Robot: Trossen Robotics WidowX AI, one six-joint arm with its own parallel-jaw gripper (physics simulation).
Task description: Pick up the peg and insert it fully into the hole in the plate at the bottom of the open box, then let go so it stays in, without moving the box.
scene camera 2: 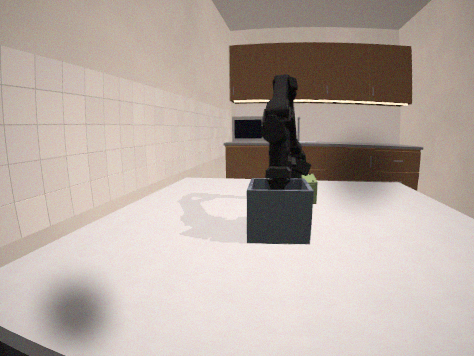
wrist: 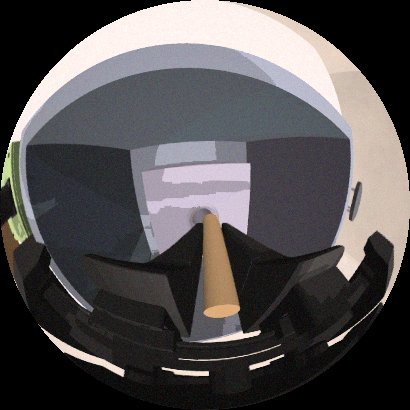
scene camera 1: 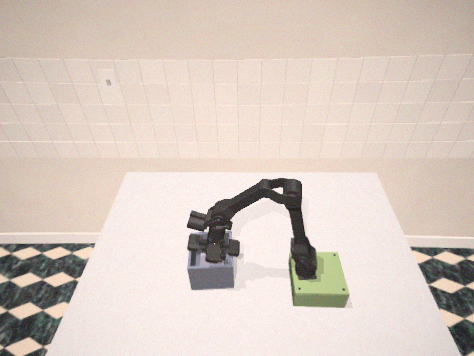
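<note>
Scene camera 2 shows the gripper (scene camera 2: pixel 278 205) and a blue-grey box (scene camera 2: pixel 284 216), while scene camera 2 does not show the peg, hidden by the blue-grey box. The wrist view shows the peg (wrist: pixel 220 299), together with a pale plate (wrist: pixel 177 196), the blue-grey box (wrist: pixel 80 177) and the gripper (wrist: pixel 211 228). The gripper (scene camera 1: pixel 210 258) and the blue-grey box (scene camera 1: pixel 206 277) can be seen in scene camera 1 too. Scene camera 1 misses the peg, hidden by the gripper.
</note>
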